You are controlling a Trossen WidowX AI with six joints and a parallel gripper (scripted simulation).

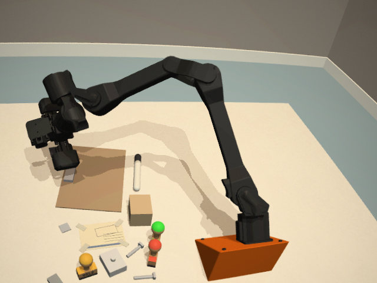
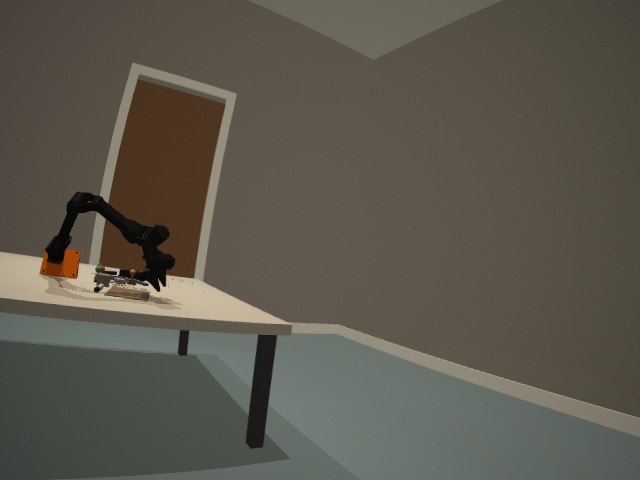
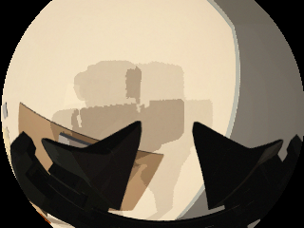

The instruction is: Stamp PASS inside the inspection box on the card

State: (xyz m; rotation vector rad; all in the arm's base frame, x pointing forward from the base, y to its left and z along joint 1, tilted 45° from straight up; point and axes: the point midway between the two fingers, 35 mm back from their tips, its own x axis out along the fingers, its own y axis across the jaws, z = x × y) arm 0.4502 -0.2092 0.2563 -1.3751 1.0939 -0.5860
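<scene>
Now: the green-knobbed stamp 26 cm behind my gripper tip, 29 cm to the left of it and 2 cm below it. Also, from my gripper tip: white tube: 24 cm behind, 4 cm to the left, 3 cm below; cardboard box: 23 cm behind, 21 cm to the left, 2 cm below; card: 14 cm behind, 26 cm to the left, 5 cm below.
</scene>
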